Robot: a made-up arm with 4 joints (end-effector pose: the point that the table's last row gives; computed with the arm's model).
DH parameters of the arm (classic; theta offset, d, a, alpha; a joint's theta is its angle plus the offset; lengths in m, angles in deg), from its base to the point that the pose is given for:
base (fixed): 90 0.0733 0 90
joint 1: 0 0.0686 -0.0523 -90
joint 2: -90 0.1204 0.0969 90
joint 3: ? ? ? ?
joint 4: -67.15 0 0.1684 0
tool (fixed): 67.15 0.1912 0 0
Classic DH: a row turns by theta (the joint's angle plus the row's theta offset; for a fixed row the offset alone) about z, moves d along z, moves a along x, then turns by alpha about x.
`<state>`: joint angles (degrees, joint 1 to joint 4).
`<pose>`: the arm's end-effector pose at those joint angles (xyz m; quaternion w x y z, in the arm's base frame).
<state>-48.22 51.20 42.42 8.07</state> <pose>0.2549 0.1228 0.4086 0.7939 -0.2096 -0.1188 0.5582</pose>
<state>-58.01 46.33 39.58 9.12</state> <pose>0.2513 0.1792 0.3903 0.7808 -0.3094 -0.0684 0.5384</pose>
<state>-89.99 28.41 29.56 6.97</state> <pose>0.2337 0.3244 0.2858 0.6850 -0.6178 0.0305 0.3850</pose>
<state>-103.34 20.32 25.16 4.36</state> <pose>0.2199 0.3684 0.2266 0.6150 -0.7292 0.0299 0.2986</pose>
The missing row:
joint 3: 0 0.0733 -0.0073 -90
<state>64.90 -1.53 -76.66 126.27</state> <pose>0.3716 -0.0746 0.1203 0.0082 0.6652 -0.1427 0.7329</pose>
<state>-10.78 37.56 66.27 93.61</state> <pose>0.0514 -0.0008 0.4080 0.3205 -0.2882 -0.4088 0.8045</pose>
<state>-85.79 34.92 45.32 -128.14</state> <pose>-0.0447 0.1216 0.2494 0.7238 -0.1523 -0.4980 -0.4527</pose>
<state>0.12 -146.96 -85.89 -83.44</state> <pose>-0.2483 -0.0729 0.3609 0.3120 -0.3583 -0.5800 0.6617</pose>
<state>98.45 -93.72 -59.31 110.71</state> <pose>0.0905 -0.0630 -0.3144 0.1951 0.9667 -0.1656 0.0046</pose>
